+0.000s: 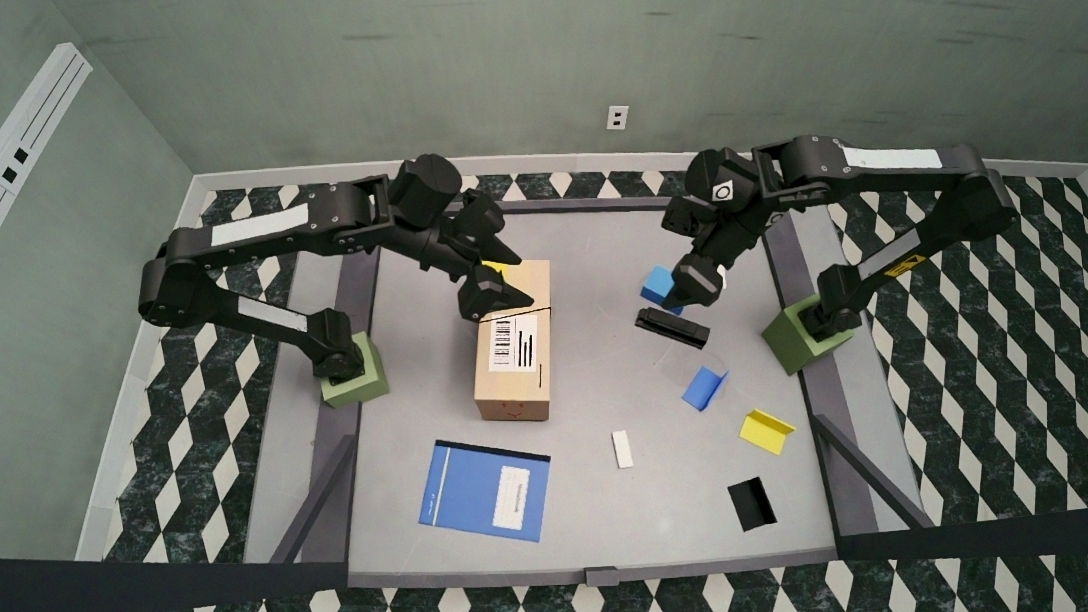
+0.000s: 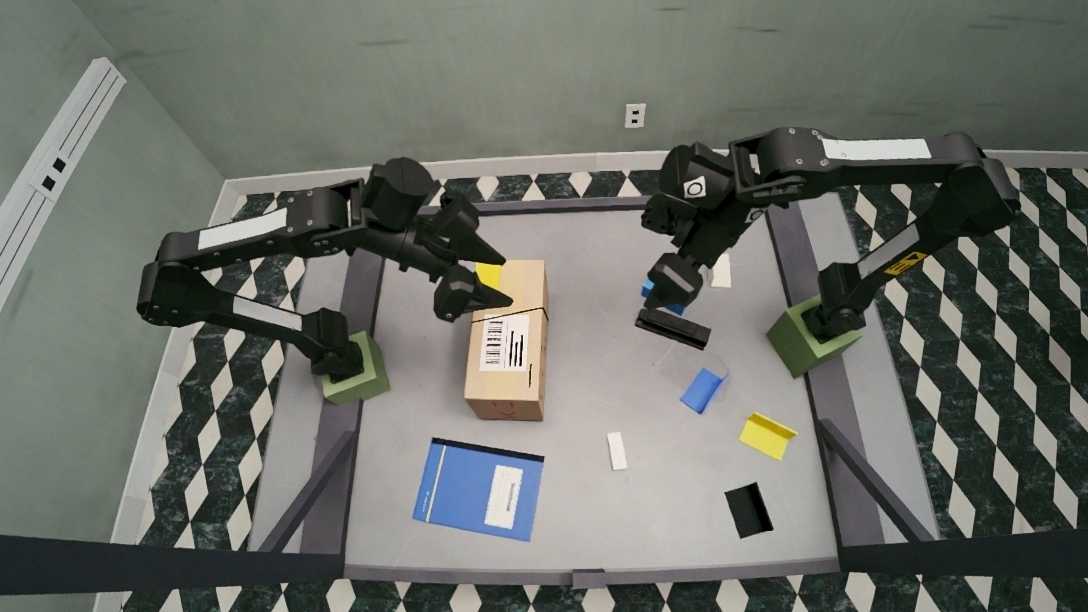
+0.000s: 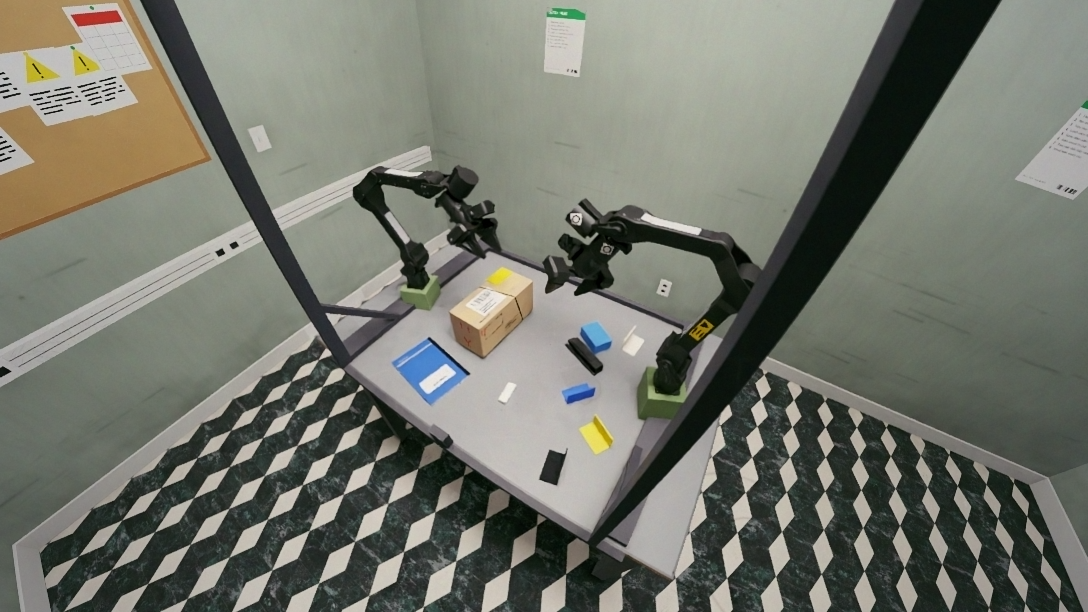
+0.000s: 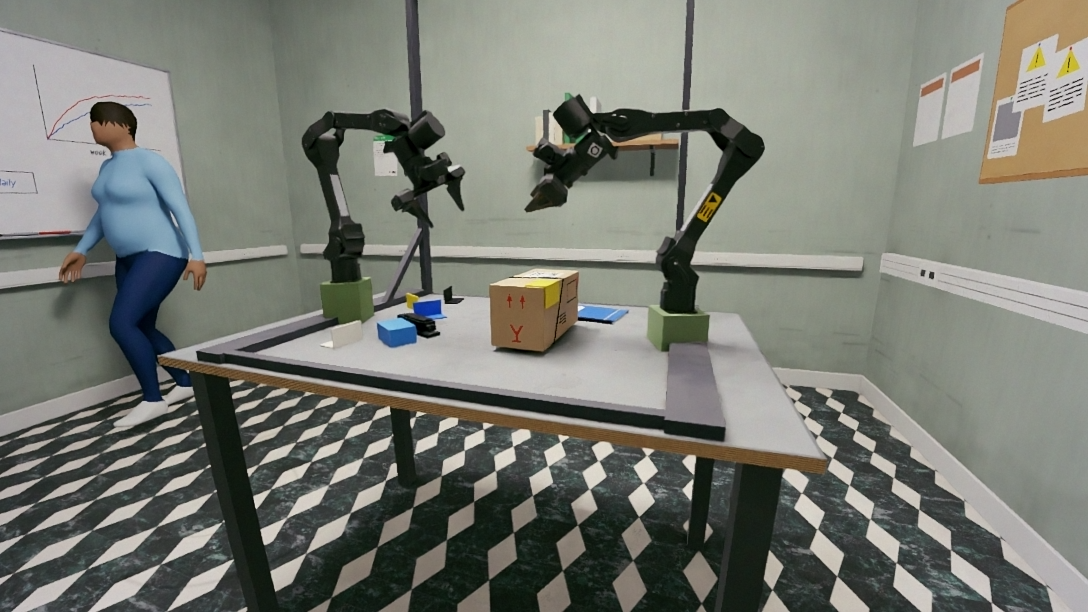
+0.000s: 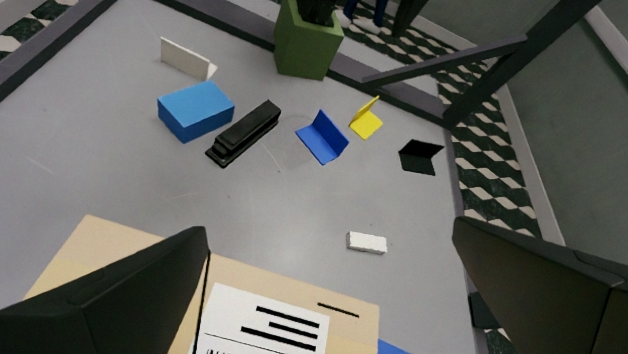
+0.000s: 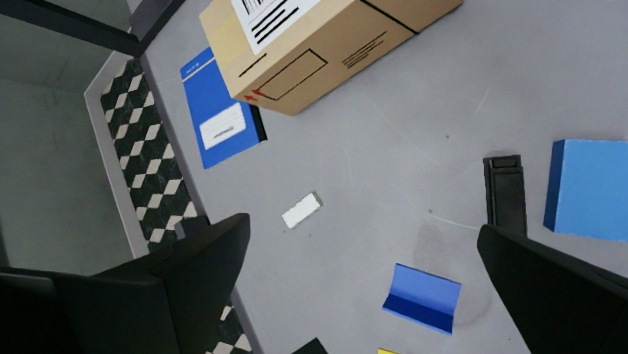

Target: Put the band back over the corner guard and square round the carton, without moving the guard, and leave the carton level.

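Seen in the pictures: left gripper, fingertip midpoint: (image 1: 526, 281) (image 2: 508, 281) (image 3: 493, 254) (image 4: 528, 203) (image 5: 330, 233); right gripper, fingertip midpoint: (image 1: 671, 290) (image 2: 657, 290) (image 3: 560, 293) (image 4: 448, 219) (image 5: 345, 26) (image 6: 364, 229); left arm's base at its link origin: (image 1: 344, 364) (image 2: 345, 363) (image 3: 418, 283) (image 4: 677, 310); right arm's base at its link origin: (image 1: 819, 321) (image 2: 824, 322) (image 3: 666, 383) (image 4: 346, 280) (image 5: 314, 13).
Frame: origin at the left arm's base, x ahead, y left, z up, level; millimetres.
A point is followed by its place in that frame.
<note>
The tan carton (image 1: 511, 388) {y -176, x 255, z 65 mm} (image 2: 505, 384) {y -174, x 263, z 65 mm} (image 3: 473, 334) {y -206, x 277, z 25 mm} (image 4: 517, 319) {y 41, x 348, z -3 mm} (image 6: 310, 75) {y -151, x 331, z 3 mm} rests on the table and looks level. A yellow corner guard (image 1: 494, 267) {y 39, x 309, z 68 mm} (image 2: 487, 275) {y 26, x 301, z 68 mm} (image 3: 499, 276) {y 11, x 296, z 68 mm} (image 4: 546, 292) {y 59, x 291, z 55 mm} sits over its top edge. The thin black band (image 1: 524, 312) {y -63, x 324, z 67 mm} (image 2: 524, 311) {y -66, x 336, z 67 mm} (image 5: 204, 290) {y -66, x 336, z 67 mm} (image 6: 390, 17) {y -56, x 376, z 9 mm} runs round the carton beside the guard, not over it, and slants across the top. My left gripper (image 1: 526, 281) {y -96, x 319, z 229 mm} (image 2: 507, 282) {y -96, x 319, z 229 mm} (image 3: 490, 252) {y -96, x 319, z 229 mm} (image 5: 330, 233) {y -96, x 319, z 229 mm} is open and empty above the guard end. My right gripper (image 3: 563, 292) {y -174, x 511, z 195 mm} (image 4: 445, 217) {y -174, x 511, z 195 mm} (image 6: 364, 229) {y -174, x 511, z 195 mm} is open and empty, high near the stapler.
A blue notebook (image 1: 464, 487) {y -268, x 121, z -69 mm} lies before the carton. At the right lie a blue block (image 3: 595, 336) {y -88, x 624, z -37 mm}, a black stapler (image 1: 672, 327) {y -155, x 586, z -39 mm}, a white block (image 1: 622, 449) {y -318, x 400, z -64 mm}, and loose blue (image 1: 701, 388) {y -277, x 590, z -73 mm}, yellow (image 1: 766, 432) {y -402, x 660, z -74 mm}, black (image 1: 747, 503) {y -494, x 559, z -73 mm} and white (image 3: 633, 342) {y -56, x 752, z -73 mm} angle pieces.
</note>
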